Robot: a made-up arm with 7 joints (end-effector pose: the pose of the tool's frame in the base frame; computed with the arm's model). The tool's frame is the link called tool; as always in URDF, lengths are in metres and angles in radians.
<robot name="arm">
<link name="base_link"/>
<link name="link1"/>
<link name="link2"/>
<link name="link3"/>
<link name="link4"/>
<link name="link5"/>
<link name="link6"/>
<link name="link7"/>
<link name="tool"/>
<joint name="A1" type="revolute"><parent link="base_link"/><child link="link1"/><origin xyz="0 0 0.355" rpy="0 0 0"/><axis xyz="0 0 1"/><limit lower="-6.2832" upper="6.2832"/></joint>
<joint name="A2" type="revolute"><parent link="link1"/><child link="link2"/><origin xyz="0 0 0" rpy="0 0 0"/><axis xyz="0 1 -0.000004"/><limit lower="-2.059" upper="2.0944"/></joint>
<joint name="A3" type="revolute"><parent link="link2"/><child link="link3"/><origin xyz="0 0 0.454" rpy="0 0 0"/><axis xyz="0 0 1"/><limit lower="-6.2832" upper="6.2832"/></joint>
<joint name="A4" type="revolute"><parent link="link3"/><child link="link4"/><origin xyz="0.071 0 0" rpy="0 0 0"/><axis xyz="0 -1 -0.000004"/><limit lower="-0.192" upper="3.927"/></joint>
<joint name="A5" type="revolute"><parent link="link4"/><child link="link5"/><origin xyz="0.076 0 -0.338" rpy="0 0 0"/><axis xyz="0 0.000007 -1"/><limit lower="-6.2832" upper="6.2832"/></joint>
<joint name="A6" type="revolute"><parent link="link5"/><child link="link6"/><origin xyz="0 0 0" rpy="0 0 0"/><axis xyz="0 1 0.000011"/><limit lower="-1.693" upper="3.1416"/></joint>
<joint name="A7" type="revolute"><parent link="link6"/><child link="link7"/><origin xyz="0.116 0 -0.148" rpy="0 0 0"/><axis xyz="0 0.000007 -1"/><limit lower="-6.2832" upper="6.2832"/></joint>
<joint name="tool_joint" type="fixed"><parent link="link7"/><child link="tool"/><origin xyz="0 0 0" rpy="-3.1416 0 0"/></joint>
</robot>
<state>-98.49 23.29 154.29 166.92 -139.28 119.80 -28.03</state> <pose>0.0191 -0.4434 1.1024 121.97 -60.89 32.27</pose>
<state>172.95 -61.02 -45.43 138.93 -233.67 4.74 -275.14</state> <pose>0.6660 0.2530 0.9450 43.51 33.38 164.38</pose>
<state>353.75 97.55 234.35 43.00 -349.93 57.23 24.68</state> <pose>0.0789 -0.3696 0.5855 9.23 -98.20 -26.46</pose>
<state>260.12 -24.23 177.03 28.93 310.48 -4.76 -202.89</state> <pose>0.0044 0.4586 0.2768 -166.40 44.50 4.13</pose>
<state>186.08 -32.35 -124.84 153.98 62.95 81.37 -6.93</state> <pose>0.4902 0.3359 1.0753 -62.37 -48.79 -11.39</pose>
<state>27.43 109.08 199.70 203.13 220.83 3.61 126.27</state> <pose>0.7352 0.3528 -0.0698 -31.62 131.27 28.57</pose>
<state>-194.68 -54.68 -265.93 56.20 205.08 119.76 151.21</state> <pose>0.2041 -0.5857 0.6521 20.81 26.73 34.77</pose>
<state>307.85 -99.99 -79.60 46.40 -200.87 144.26 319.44</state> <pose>-0.6154 0.0950 0.4214 41.41 -116.34 -122.98</pose>
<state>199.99 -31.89 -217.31 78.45 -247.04 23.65 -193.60</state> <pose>0.6911 -0.1670 0.4651 93.43 92.15 52.74</pose>
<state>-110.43 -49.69 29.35 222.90 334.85 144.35 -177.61</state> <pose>0.1056 0.5583 0.8117 46.50 39.40 -79.45</pose>
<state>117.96 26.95 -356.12 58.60 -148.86 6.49 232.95</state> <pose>-0.3178 0.4192 0.3012 -136.19 -43.95 8.63</pose>
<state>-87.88 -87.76 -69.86 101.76 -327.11 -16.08 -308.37</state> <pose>-0.4951 0.7234 0.4675 -102.95 20.94 123.87</pose>
